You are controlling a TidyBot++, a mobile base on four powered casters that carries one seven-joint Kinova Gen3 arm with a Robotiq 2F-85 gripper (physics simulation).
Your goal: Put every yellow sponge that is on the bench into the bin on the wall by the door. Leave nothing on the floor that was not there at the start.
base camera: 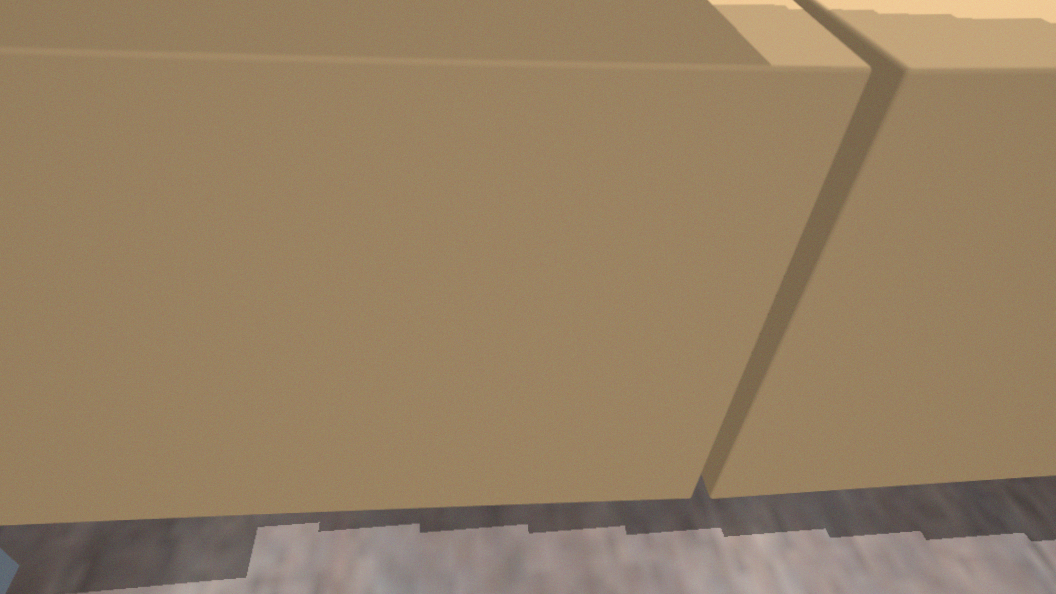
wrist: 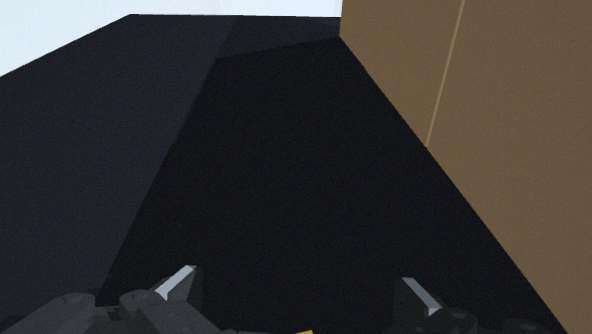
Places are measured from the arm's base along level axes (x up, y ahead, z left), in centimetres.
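Pixels of known places: gripper, between the fingertips: (wrist: 297, 293).
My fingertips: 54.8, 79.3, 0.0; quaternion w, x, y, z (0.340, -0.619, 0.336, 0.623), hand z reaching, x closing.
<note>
Behind a point stands the place of what it marks, as x, y, z.
A small sliver of a yellow sponge (wrist: 306, 332) {56.2, 76.5, -0.5} shows at the bottom edge of the wrist view, between the fingers' sides; the rest of it is cut off or hidden. My gripper (wrist: 297, 293) {54.8, 79.3, 0.0} is open, with its two fingers wide apart and nothing held between them. It is over the black bench top (wrist: 295, 150) {51.7, 97.5, 1.0}, low near the surface; the exact height is hard to tell. The bin and the door do not show in either view.
A brown box-like block (wrist: 520, 125) {59.3, 88.6, -12.8} with an upright seam stands along the right side of the bench top. Pale walls (wrist: 50, 30) {54.4, 132.3, 47.7} are beyond it. In the base view, large tan blocks (base camera: 369, 280) {-21.6, 29.4, 6.0} with a slanting gap stand close ahead above the wood floor (base camera: 516, 565) {-39.7, 26.2, -0.6}.
</note>
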